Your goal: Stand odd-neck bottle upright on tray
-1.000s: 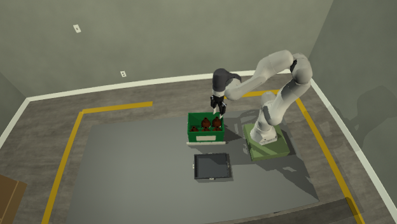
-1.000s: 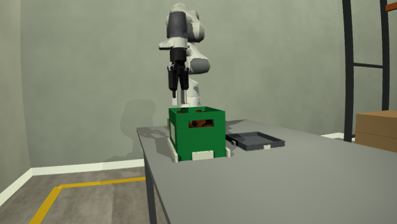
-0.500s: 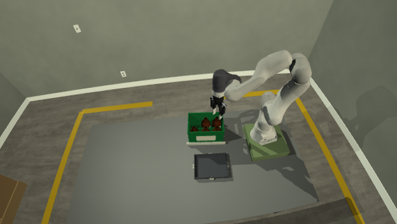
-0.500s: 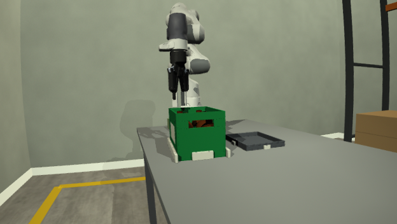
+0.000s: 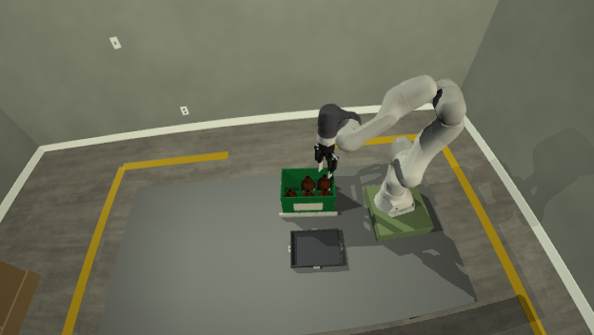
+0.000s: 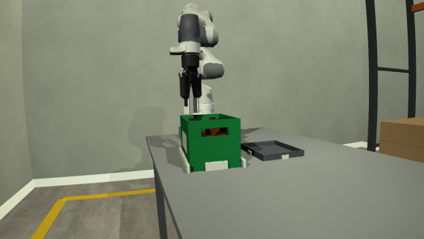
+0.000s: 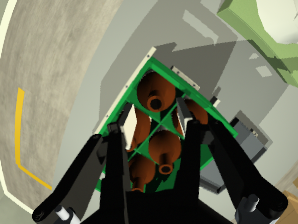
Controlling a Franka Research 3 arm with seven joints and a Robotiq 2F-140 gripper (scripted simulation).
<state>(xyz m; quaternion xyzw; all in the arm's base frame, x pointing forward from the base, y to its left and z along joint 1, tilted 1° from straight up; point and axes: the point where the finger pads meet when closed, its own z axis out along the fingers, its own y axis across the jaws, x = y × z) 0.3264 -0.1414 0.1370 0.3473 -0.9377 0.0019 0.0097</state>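
My gripper is now 130 mm above the green crate, 90 mm short of it and 40 mm to the right of it. Round my hand: dark grey tray: 330 mm to the left, 200 mm below, 80 mm ahead.
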